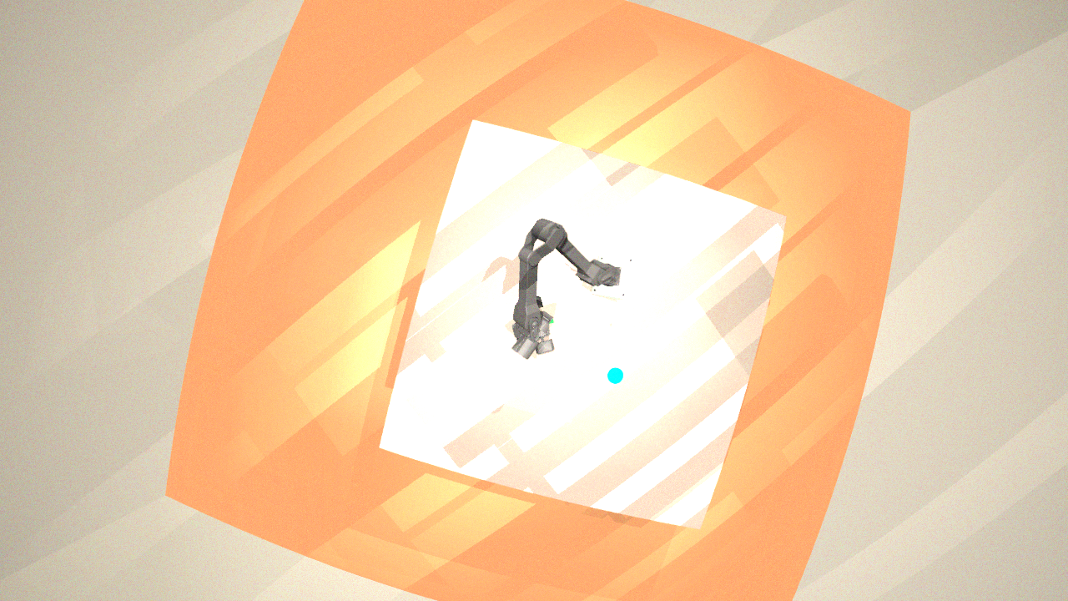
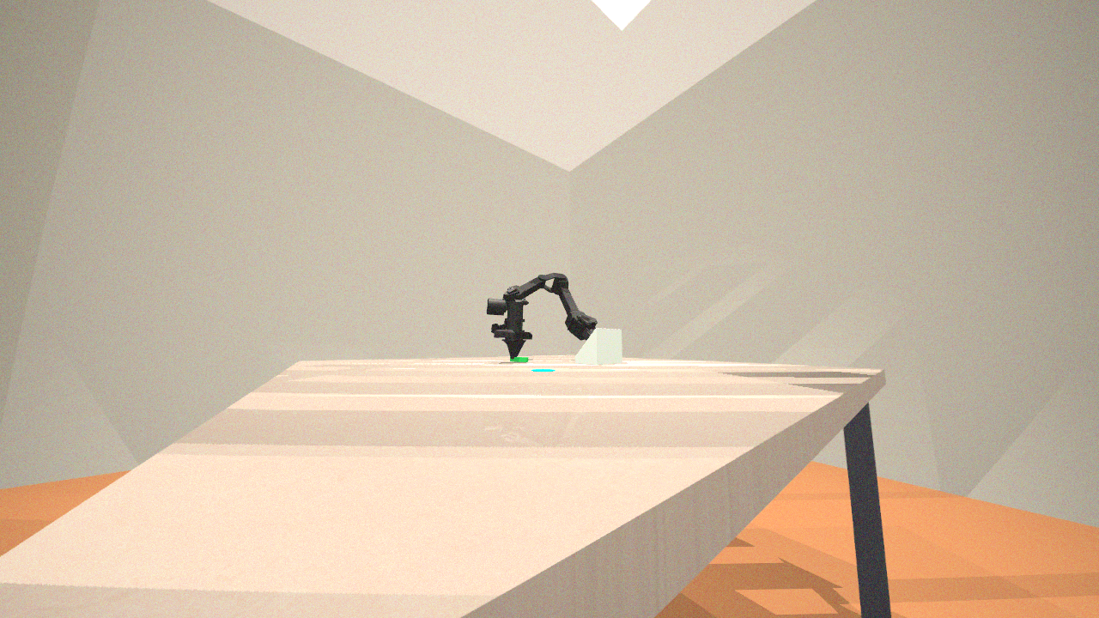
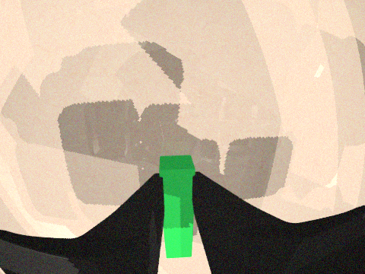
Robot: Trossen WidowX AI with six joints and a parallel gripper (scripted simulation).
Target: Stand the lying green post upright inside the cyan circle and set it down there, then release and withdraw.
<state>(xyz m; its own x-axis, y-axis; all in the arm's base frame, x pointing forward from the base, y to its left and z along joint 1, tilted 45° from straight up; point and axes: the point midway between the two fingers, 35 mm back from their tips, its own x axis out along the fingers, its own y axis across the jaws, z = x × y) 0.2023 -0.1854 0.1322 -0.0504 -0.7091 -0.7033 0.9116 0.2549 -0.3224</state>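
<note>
My gripper tip is 31 cm to the right of the cyan circle, 14 cm short of it and 1 cm above it. The rest, counted from my gripper tip: green post: 2 cm to the left, 1 cm behind.
</note>
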